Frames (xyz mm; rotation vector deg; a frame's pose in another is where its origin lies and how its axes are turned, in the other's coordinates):
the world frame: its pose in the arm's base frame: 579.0 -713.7 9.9 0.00 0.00 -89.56
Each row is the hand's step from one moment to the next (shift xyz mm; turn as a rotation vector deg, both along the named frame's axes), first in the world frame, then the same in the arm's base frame.
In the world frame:
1: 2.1 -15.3 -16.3 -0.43 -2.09 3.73
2: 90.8 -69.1 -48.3 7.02 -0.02 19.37
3: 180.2 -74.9 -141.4 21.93 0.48 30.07
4: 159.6 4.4 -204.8 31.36 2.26 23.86
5: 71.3 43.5 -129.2 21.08 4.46 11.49
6: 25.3 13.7 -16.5 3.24 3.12 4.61
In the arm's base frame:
1: -15.3 -2.2 -16.3 -2.09 0.41 3.73
2: -68.4 -91.3 -48.3 0.03 -7.02 19.37
3: -73.5 -180.8 -141.4 0.65 -21.93 30.07
4: 5.6 -159.6 -204.8 2.50 -31.34 23.86
5: 44.0 -71.0 -129.2 4.62 -21.05 11.49
6: 13.9 -25.2 -16.5 3.14 -3.22 4.61

